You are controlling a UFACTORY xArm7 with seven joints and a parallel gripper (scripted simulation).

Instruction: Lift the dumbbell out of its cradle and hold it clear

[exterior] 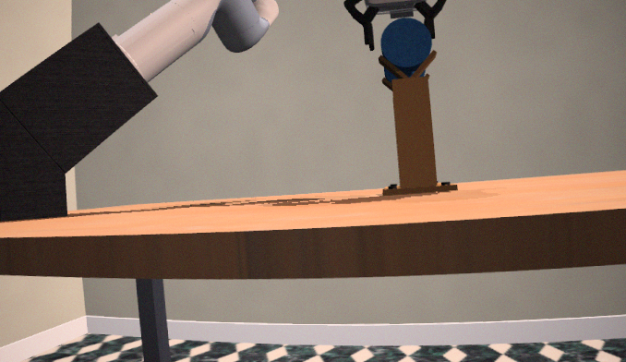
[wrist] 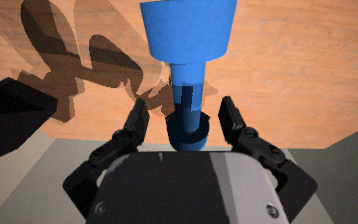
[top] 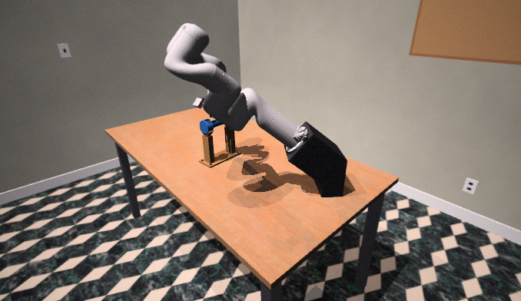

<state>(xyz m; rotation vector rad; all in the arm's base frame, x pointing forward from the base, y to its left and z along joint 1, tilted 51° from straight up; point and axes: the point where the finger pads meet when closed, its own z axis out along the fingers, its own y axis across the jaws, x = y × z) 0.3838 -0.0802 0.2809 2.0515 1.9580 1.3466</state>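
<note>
The blue dumbbell is 30 mm below my hand and 10 mm ahead of it.
</note>
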